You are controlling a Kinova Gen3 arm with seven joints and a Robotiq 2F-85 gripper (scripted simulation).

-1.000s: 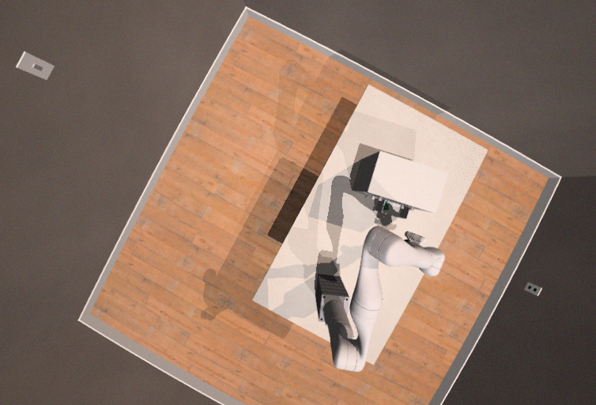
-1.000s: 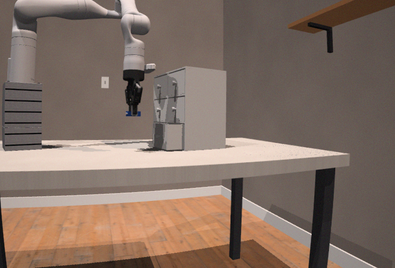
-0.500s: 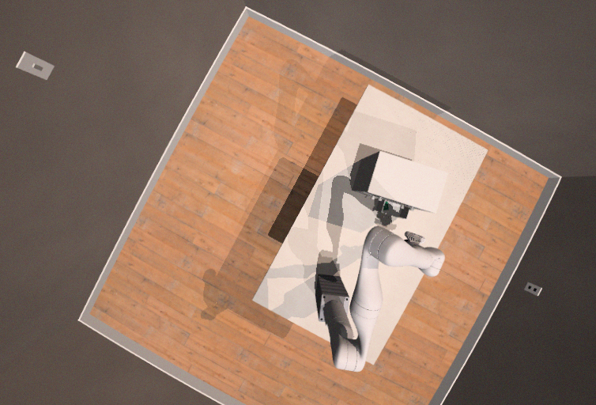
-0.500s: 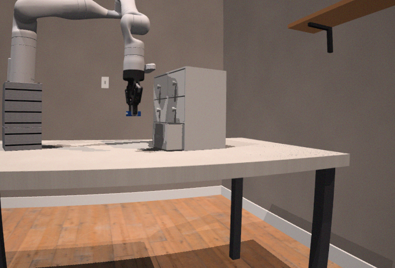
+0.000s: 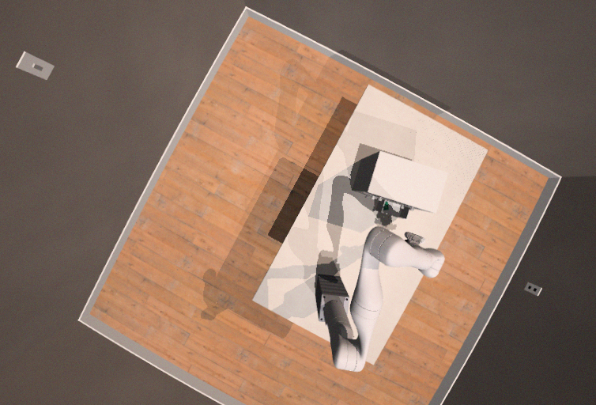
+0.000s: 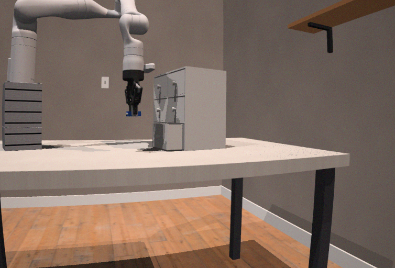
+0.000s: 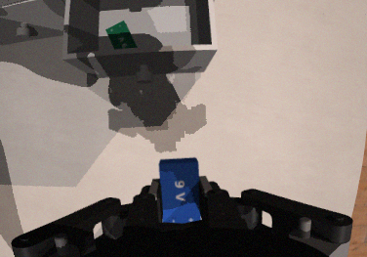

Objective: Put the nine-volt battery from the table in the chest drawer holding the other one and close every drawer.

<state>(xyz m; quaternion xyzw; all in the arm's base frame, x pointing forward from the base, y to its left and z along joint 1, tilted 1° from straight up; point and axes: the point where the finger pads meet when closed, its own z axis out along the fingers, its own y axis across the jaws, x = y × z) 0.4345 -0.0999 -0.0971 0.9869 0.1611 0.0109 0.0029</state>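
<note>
My gripper is now 1 cm past the blue nine-volt battery and 1 cm above it. Also, from my hand: green block 14 cm ahead, 12 cm to the left, 13 cm below.
</note>
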